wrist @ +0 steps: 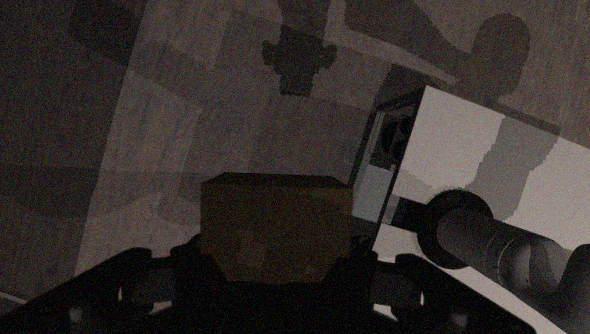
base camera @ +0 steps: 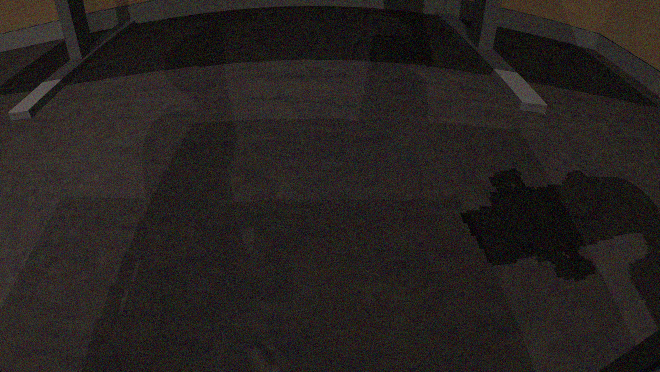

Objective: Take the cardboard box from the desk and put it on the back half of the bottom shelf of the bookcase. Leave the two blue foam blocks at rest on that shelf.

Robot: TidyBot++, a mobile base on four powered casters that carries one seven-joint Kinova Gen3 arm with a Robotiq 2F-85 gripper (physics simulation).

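Where they show: gripper, fingertip midpoint: (wrist: 276, 243); arm's base, origin of the base link: (wrist: 458, 230).
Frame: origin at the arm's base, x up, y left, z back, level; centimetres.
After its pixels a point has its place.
Observation:
The cardboard box (wrist: 276, 227) @(y -2.4, x 42.2, z -37.4 cm) is brown and sits between the fingers of my gripper (wrist: 276, 243) @(y -0.1, x 37.3, z -36.8 cm) at the lower middle of the wrist view. The gripper is shut on it, one dark finger on each side, and the box is held up above the floor. The box's lower part is hidden by the gripper. The bookcase and the two blue foam blocks do not show in either view.
In the base camera view, the desk's left foot (base camera: 37, 100) and right foot (base camera: 520, 90) stand on the floor ahead, near the wall (base camera: 620, 30) @(y -138.5, x -24.5, z -137.7 cm). The white-topped mobile base (wrist: 450, 135) @(y -17.4, x -1.4, z -7.2 cm) and part of the arm (wrist: 470, 235) @(y -0.9, x 9.7, z -4.5 cm) show at the right of the wrist view. The picture is dark.

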